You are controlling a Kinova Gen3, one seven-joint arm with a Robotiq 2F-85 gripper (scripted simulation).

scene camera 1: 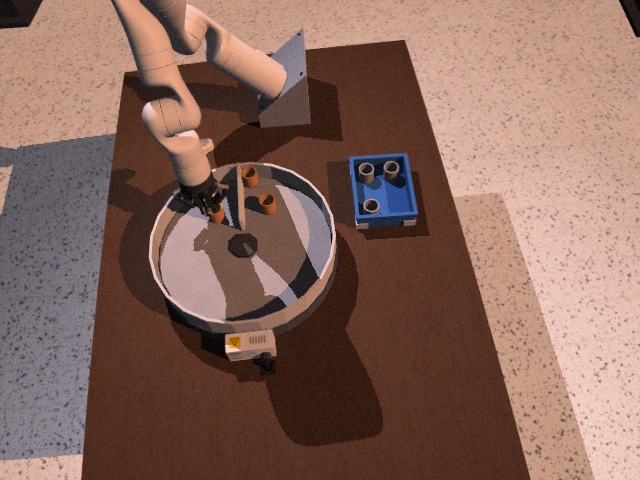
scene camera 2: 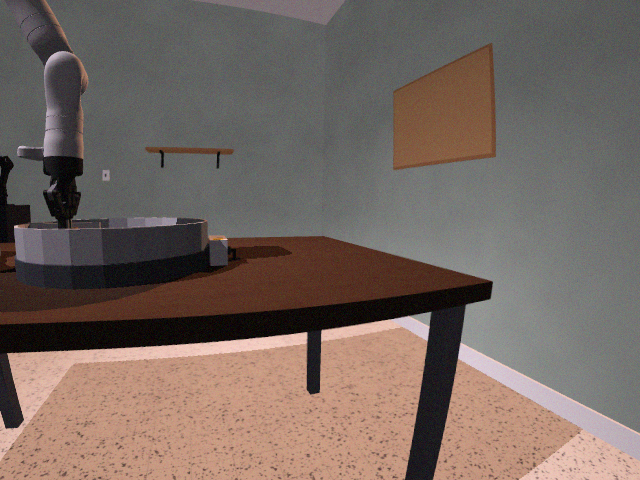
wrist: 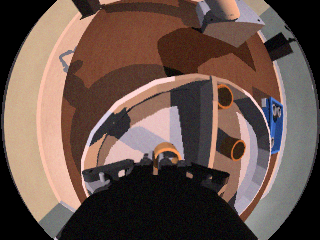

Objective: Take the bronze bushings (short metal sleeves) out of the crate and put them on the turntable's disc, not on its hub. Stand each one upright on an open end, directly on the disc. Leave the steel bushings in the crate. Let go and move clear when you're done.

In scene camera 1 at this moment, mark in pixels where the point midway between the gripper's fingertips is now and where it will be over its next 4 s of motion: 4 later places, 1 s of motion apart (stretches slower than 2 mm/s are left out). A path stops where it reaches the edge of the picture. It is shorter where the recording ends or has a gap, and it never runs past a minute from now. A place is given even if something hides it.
My gripper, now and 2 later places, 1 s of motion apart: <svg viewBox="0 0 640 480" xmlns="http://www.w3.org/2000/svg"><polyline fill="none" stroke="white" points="209,213 204,199 193,174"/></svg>
